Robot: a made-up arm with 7 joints. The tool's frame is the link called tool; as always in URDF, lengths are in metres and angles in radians. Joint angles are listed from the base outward. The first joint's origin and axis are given. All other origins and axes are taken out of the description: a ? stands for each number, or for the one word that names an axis. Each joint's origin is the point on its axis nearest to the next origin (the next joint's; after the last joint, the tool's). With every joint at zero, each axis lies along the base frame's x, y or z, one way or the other. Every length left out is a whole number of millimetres.
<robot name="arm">
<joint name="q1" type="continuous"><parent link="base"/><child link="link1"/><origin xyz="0.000 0.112 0.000" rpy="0.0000 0.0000 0.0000"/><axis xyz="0 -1 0"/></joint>
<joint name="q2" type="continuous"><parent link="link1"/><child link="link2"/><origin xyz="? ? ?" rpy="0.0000 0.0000 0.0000"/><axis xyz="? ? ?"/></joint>
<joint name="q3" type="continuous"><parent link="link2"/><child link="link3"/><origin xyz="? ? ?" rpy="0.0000 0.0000 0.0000"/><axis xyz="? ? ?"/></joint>
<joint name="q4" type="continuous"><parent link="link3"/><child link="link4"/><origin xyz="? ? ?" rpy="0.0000 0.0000 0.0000"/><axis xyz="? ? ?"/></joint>
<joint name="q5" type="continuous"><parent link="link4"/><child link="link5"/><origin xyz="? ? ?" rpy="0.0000 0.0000 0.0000"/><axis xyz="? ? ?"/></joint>
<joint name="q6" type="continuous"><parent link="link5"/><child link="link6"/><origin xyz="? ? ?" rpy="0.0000 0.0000 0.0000"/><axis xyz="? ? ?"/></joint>
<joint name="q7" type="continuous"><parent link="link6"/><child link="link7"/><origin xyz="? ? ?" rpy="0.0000 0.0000 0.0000"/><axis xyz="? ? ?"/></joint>
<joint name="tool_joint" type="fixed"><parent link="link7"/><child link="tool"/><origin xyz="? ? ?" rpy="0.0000 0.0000 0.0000"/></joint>
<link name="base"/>
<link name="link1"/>
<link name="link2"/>
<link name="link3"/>
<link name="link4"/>
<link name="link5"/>
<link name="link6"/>
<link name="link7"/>
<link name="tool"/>
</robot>
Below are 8 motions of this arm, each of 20 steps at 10 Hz.
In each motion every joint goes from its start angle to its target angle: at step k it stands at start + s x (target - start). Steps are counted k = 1, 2, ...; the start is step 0. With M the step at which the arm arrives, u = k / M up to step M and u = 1 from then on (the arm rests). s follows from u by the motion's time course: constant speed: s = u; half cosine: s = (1 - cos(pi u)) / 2; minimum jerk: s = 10 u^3 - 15 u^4 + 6 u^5.
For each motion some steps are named. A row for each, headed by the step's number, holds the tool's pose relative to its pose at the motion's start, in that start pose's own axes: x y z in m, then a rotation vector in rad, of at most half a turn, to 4 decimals.
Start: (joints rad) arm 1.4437 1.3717 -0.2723 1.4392 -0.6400 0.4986 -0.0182
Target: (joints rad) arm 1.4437 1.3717 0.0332 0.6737 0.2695 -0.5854 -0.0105
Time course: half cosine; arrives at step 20
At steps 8, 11, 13, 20:
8: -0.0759 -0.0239 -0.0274 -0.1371 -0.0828 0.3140
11: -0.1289 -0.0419 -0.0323 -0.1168 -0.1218 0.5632
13: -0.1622 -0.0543 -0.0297 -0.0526 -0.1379 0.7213
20: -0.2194 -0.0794 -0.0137 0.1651 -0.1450 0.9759

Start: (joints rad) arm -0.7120 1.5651 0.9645 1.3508 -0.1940 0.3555 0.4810
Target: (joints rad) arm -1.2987 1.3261 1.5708 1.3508 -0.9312 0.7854 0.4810
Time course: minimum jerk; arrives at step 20
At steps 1, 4, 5, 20:
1: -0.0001 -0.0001 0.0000 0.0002 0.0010 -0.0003
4: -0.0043 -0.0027 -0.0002 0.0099 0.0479 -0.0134
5: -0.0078 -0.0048 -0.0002 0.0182 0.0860 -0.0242
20: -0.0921 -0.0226 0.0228 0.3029 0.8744 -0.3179

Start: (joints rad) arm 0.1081 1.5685 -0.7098 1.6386 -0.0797 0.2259 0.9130
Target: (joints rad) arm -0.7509 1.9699 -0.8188 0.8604 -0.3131 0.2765 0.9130
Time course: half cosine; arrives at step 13
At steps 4, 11, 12, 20:
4: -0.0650 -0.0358 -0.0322 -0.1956 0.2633 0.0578
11: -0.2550 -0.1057 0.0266 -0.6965 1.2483 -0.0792
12: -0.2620 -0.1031 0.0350 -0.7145 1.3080 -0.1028
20: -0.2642 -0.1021 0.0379 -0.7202 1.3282 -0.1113

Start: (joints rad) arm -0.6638 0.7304 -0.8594 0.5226 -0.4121 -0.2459 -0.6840
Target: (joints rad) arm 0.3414 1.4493 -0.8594 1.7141 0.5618 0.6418 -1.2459
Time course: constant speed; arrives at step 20
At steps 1, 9, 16, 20:
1: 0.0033 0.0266 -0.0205 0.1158 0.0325 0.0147
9: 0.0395 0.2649 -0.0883 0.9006 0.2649 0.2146
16: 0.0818 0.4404 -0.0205 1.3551 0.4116 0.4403
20: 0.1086 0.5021 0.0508 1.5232 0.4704 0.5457

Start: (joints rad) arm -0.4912 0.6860 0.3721 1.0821 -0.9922 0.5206 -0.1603
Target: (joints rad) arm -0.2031 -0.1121 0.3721 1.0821 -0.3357 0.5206 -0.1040
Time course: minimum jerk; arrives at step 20
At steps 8, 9, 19, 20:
8: 0.0572 -0.0354 0.0473 -0.3065 0.0055 0.3732
9: 0.0755 -0.0413 0.0623 -0.3946 0.0037 0.4764
19: 0.2035 -0.0299 0.1772 -1.0084 -0.0439 1.1209
20: 0.2038 -0.0298 0.1775 -1.0097 -0.0441 1.1221

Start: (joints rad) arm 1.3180 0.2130 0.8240 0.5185 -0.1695 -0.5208 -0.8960
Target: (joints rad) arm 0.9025 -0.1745 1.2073 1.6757 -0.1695 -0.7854 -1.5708
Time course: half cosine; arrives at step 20
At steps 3, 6, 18, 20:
3: 0.0046 0.0038 -0.0024 0.0568 -0.0249 0.0373
6: 0.0185 0.0185 -0.0098 0.2200 -0.0936 0.1393
18: 0.1226 0.1645 -0.0337 1.0265 -0.5260 0.6515
20: 0.1272 0.1701 -0.0331 1.0473 -0.5436 0.6692

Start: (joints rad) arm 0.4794 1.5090 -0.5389 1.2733 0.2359 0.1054 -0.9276
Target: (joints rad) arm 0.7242 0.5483 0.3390 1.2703 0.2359 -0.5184 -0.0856
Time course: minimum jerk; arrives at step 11
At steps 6, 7, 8, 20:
6: 0.0761 0.0041 -0.0378 -0.0065 -0.0784 0.9247
7: 0.0813 0.0074 -0.0422 0.0505 -0.1377 1.1211
8: 0.0822 0.0074 -0.0426 0.1137 -0.1877 1.2562
20: 0.0814 0.0042 -0.0397 0.1902 -0.2354 1.3696

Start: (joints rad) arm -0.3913 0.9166 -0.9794 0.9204 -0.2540 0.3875 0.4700
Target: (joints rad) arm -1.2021 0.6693 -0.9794 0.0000 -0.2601 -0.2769 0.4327
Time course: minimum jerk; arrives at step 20
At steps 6, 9, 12, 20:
6: -0.0343 -0.0620 -0.0347 -0.1580 0.0392 -0.0456
9: -0.0960 -0.1619 -0.0580 -0.3966 0.0995 -0.1075
12: -0.1762 -0.2709 -0.0400 -0.6677 0.1727 -0.1672
20: -0.2716 -0.3691 0.0352 -0.9783 0.2676 -0.2215

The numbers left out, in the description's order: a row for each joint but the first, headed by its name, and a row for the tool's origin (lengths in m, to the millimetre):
q2: xyz 0.000 0.000 0.000, axis 1 0 0
q3: xyz 0.000 0.000 -0.219, axis 0 0 1
q4: xyz 0.000 0.000 0.000, axis 0 -1 0
q5: xyz 0.000 0.000 -0.298, axis 0 0 1
q6: xyz 0.000 0.000 0.000, axis 0 1 0
q7: xyz 0.000 0.000 0.000, axis -1 0 0
tool: xyz 0.000 0.000 0.000

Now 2 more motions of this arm.
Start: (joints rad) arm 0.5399 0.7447 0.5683 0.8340 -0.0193 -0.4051 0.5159
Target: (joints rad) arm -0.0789 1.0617 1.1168 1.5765 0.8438 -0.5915 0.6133
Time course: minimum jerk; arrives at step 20
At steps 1, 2, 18, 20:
1: 0.0001 0.0003 0.0001 0.0006 -0.0009 -0.0001
2: 0.0011 0.0019 0.0009 0.0046 -0.0068 -0.0004
18: 0.2288 0.1019 0.0672 0.0321 -0.9625 -0.1734
20: 0.2311 0.1015 0.0675 0.0276 -0.9713 -0.1741

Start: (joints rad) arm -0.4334 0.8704 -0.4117 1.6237 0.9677 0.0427 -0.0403
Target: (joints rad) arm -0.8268 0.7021 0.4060 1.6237 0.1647 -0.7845 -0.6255
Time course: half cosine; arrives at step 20
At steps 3, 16, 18, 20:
3: 0.0029 0.0055 0.0021 0.0570 -0.0647 -0.0274
16: 0.0297 0.1082 0.0823 0.8169 -0.9962 -0.4815
18: 0.0307 0.1168 0.0934 0.8554 -1.0650 -0.5278
20: 0.0310 0.1197 0.0973 0.8672 -1.0882 -0.5441

